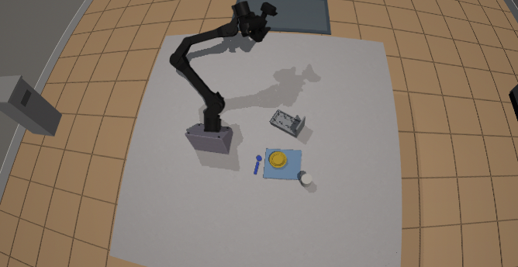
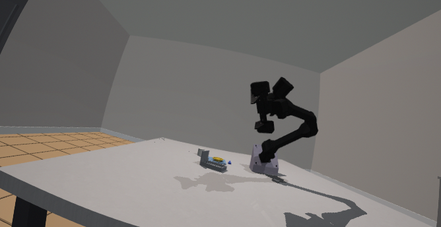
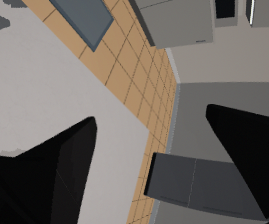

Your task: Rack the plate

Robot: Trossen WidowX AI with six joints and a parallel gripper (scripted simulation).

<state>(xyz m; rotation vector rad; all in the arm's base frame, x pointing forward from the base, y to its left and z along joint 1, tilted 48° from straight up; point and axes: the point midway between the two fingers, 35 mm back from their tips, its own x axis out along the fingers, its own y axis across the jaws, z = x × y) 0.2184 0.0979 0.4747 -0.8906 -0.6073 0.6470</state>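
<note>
Right now my gripper tip is 1 cm past the yellow plate, 55 cm to the left of it and 26 cm above it. Round my gripper tip: blue mat 1 cm ahead, 57 cm to the right, 27 cm below; then blue spoon 10 cm behind, 56 cm to the right, 27 cm below; then grey dish rack 4 cm ahead, 38 cm to the right, 25 cm below.
</note>
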